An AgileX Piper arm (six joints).
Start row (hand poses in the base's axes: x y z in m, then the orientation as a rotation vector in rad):
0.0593 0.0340 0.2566 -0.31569 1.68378 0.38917
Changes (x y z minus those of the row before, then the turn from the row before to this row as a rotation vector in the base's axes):
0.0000 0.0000 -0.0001 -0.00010 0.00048 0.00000
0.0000 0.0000 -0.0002 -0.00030 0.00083 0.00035
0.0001 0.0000 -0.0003 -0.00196 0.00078 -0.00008
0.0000 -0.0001 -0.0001 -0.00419 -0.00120 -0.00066
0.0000 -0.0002 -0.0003 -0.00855 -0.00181 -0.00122
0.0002 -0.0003 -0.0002 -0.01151 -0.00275 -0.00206
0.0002 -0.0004 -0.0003 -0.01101 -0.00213 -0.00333
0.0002 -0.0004 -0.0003 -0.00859 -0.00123 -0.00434
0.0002 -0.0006 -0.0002 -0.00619 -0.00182 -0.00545
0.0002 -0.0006 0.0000 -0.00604 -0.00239 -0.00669
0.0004 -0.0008 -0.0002 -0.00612 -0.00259 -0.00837
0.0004 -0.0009 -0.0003 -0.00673 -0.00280 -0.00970
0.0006 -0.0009 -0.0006 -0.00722 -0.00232 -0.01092
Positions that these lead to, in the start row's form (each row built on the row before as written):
0.0593 0.0340 0.2565 -0.31569 1.68427 0.38919
0.0593 0.0340 0.2563 -0.31609 1.68512 0.38938
0.0594 0.0340 0.2560 -0.31735 1.68636 0.38786
0.0594 0.0339 0.2559 -0.32005 1.68626 0.38362
0.0594 0.0337 0.2556 -0.32557 1.68665 0.37520
0.0596 0.0334 0.2554 -0.33268 1.68687 0.36349
0.0598 0.0330 0.2551 -0.33824 1.68768 0.35138
0.0600 0.0326 0.2548 -0.34103 1.68891 0.34074
0.0602 0.0320 0.2546 -0.34116 1.68914 0.33115
0.0604 0.0314 0.2546 -0.34018 1.68890 0.32064
0.0608 0.0306 0.2544 -0.33784 1.68866 0.30878
0.0612 0.0297 0.2541 -0.33484 1.68846 0.29539
0.0618 0.0288 0.2535 -0.33110 1.68893 0.28079

